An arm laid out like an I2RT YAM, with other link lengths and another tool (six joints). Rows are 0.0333 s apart.
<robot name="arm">
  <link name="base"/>
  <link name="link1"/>
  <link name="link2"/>
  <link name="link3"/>
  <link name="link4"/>
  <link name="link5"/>
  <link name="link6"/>
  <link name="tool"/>
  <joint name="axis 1" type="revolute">
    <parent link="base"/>
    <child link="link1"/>
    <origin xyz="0 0 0.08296"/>
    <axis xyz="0 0 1"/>
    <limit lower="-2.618" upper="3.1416"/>
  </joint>
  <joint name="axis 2" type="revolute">
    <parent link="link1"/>
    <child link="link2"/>
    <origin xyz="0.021 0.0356 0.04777"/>
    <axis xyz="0 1 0"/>
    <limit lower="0" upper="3.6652"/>
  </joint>
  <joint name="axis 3" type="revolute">
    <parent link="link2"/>
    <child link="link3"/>
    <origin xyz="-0.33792 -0.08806 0"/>
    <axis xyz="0 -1 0"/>
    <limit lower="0" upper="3.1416"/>
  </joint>
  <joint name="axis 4" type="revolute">
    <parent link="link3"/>
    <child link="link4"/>
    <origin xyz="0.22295 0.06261 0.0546"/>
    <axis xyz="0 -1 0"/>
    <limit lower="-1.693" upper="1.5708"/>
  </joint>
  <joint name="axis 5" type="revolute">
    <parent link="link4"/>
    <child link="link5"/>
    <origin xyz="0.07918 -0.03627 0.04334"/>
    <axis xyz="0 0 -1"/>
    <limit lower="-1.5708" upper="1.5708"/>
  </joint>
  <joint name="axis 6" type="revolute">
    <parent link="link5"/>
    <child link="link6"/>
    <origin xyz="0.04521 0 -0.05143"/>
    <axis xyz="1 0 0"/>
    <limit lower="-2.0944" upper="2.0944"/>
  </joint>
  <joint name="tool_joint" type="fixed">
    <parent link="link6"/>
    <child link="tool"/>
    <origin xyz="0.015 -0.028 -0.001" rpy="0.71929 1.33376 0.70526"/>
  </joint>
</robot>
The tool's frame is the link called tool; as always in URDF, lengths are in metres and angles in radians.
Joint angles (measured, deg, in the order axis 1, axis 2, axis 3, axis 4, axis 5, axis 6), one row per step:
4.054, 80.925, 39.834, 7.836, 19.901, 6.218
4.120, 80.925, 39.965, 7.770, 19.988, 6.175
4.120, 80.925, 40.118, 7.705, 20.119, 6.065
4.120, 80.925, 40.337, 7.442, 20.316, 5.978
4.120, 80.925, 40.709, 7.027, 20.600, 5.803
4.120, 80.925, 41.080, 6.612, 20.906, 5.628
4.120, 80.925, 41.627, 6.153, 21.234, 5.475
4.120, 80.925, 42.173, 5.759, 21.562, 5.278
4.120, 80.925, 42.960, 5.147, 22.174, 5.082
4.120, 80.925, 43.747, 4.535, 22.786, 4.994
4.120, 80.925, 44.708, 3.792, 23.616, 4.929
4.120, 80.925, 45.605, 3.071, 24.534, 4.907
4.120, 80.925, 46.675, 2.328, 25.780, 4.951
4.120, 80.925, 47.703, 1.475, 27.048, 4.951
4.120, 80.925, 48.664, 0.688, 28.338, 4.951
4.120, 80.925, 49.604, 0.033, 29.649, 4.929
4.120, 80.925, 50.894, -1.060, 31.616, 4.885
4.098, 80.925, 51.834, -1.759, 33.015, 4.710
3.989, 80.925, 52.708, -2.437, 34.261, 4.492
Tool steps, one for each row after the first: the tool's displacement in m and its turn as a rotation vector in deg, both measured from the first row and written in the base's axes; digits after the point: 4 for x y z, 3 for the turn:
0.0003, 0.0003, 0.0006, -0.078, -0.056, 0.015
0.0007, 0.0002, 0.0014, -0.232, -0.117, -0.038
0.0009, 0.0000, 0.0023, -0.413, -0.056, -0.158
0.0014, -0.0002, 0.0037, -0.712, 0.027, -0.305
0.0018, -0.0004, 0.0052, -1.024, 0.111, -0.471
0.0027, -0.0006, 0.0075, -1.319, 0.057, -0.668
0.0037, -0.0008, 0.0100, -1.645, -0.047, -0.845
0.0049, -0.0012, 0.0135, -2.121, -0.181, -1.261
0.0060, -0.0016, 0.0170, -2.508, -0.346, -1.735
0.0073, -0.0022, 0.0214, -2.988, -0.566, -2.406
0.0082, -0.0028, 0.0254, -3.482, -0.760, -3.174
0.0093, -0.0037, 0.0306, -4.080, -1.133, -4.258
0.0101, -0.0046, 0.0353, -4.737, -1.342, -5.337
0.0106, -0.0054, 0.0399, -5.403, -1.550, -6.436
0.0111, -0.0063, 0.0446, -6.078, -1.859, -7.550
0.0114, -0.0076, 0.0508, -7.125, -2.089, -9.210
0.0116, -0.0086, 0.0556, -7.963, -2.293, -10.353
0.0117, -0.0099, 0.0600, -8.759, -2.420, -11.433

